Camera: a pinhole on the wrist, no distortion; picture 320 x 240 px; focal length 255.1 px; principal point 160.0 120.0 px. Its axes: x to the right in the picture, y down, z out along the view. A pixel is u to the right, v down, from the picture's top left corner.
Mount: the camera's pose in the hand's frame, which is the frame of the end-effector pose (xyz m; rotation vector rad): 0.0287 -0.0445 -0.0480 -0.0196 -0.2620 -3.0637
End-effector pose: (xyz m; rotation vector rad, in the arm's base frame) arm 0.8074 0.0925 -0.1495 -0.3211 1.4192 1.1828
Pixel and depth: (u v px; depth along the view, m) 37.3 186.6 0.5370
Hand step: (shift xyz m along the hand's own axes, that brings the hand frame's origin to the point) 0.2996 -0.0742 0.5001
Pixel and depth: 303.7 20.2 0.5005
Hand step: -0.2623 0.2147 0.4173
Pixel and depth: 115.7 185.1 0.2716
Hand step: 0.0823 -0.0634 0.2305
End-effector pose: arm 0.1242 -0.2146 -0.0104 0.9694 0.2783 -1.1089
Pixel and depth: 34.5 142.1 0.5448
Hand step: 0.3031 0.0192 0.4919
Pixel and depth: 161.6 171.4 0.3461
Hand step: 0.0337 -0.0544 0.3049
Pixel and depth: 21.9 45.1 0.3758
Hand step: 0.2269 0.1412 0.2999
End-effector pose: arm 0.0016 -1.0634 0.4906 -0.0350 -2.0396 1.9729
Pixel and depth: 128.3 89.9 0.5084
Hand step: 0.0913 0.1050 0.4417
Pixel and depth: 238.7 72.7 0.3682
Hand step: -0.0867 0.0778 0.3054
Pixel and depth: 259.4 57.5 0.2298
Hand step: -0.0628 0.0441 0.1706
